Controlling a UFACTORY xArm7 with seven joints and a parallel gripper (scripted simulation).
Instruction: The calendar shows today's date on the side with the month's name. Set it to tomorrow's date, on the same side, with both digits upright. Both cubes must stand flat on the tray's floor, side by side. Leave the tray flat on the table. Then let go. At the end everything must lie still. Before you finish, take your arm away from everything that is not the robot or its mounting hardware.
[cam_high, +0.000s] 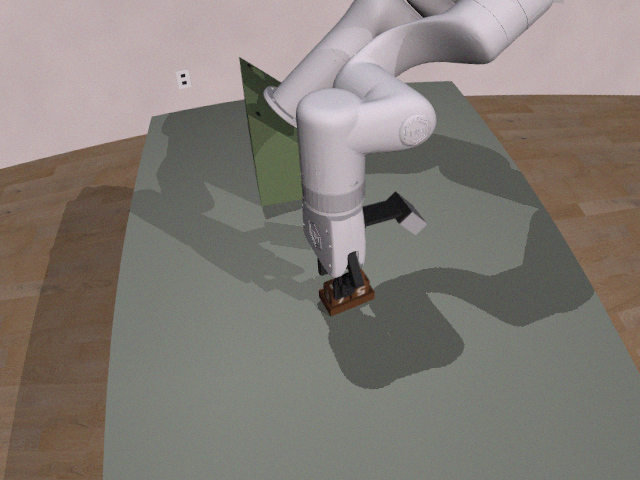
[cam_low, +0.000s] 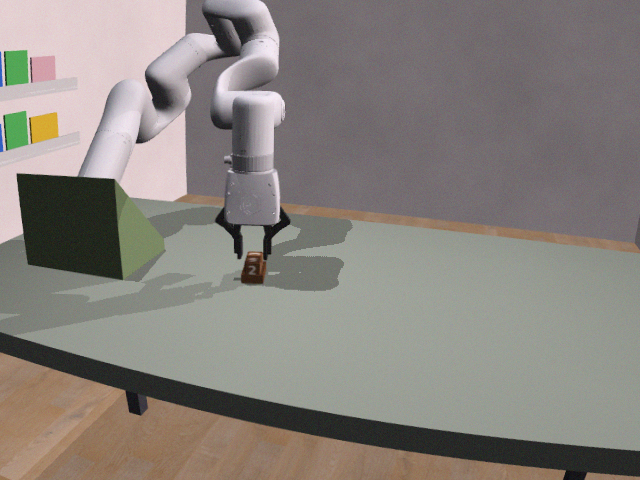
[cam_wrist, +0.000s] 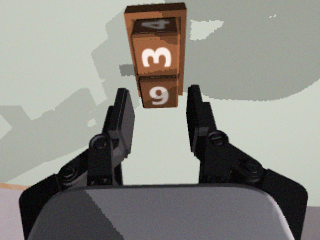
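My hand is 40 mm above the brown cube. From my hand the other things lie so: tray 10 mm behind, 20 mm to the left, 60 mm below.
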